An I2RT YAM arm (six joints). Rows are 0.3 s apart.
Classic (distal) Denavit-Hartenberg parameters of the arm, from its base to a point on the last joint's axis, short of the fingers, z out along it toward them. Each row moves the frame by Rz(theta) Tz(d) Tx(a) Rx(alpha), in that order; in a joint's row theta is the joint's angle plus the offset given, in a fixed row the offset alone. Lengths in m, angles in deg.
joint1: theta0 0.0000, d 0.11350, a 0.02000, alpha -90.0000
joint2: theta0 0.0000, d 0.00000, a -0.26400, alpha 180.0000
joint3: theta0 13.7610, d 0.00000, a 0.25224, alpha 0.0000
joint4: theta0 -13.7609, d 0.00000, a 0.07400, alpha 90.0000
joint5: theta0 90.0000, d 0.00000, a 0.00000, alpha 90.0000
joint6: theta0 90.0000, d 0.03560, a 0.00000, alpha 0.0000
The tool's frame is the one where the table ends.
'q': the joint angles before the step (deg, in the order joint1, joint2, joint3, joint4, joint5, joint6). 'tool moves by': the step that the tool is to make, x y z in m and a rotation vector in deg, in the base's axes. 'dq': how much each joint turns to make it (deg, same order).
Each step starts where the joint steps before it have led.
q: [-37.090 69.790 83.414 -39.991 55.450 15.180]
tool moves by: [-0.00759 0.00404 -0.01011 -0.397 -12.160 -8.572]
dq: [-0.001 -0.533 -0.883 -5.962 4.047 19.247]
